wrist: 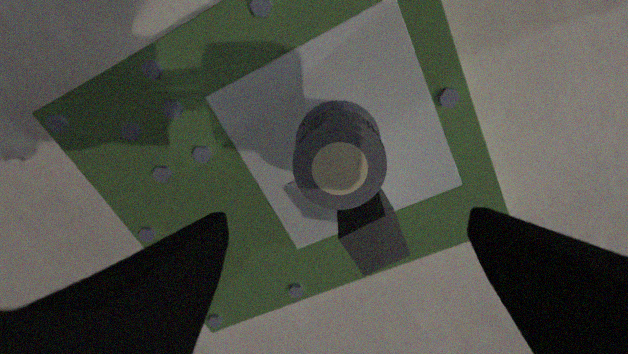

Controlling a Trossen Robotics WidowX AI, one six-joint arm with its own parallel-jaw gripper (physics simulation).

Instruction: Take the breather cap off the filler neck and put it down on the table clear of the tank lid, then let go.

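Frame: origin at the arm's base, x down, y right, z back, level; millimetres.
Where they show: gripper, fingertip midpoint: [347, 222].
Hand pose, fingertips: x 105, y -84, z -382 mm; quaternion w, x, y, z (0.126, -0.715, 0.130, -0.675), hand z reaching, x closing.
Things, the pixels of their centre, and the offset from my fingertips. Level surfaces: height alone.
- breather cap, body centre: [338, 158] dx +73, dy -3, dz -3 mm
- green tank lid, body centre: [283, 170] dx +106, dy -8, dz -43 mm
- dark grey block, body centre: [369, 221] dx +76, dy -47, dz +0 mm
- Pale table, its level: dx +117 mm
The breather cap [305, 165] is a dark grey round piece with a tan disc on its top. It stands upright near the middle of the view, over the pale square plate on the green tank lid [240, 200]. The filler neck is hidden beneath the cap or cannot be told apart from it. My gripper [347, 222] is open and empty. Its two black fingers stand wide apart at the lower left and lower right, with the cap just beyond the line between their tips.
A dark grey block [375, 245] with a black part sits on the lid's lower edge, close to the cap. Several grey bolt heads stand up from the green lid. Pale table [560, 150] shows around the lid. Shadows fall across the lid's upper left.
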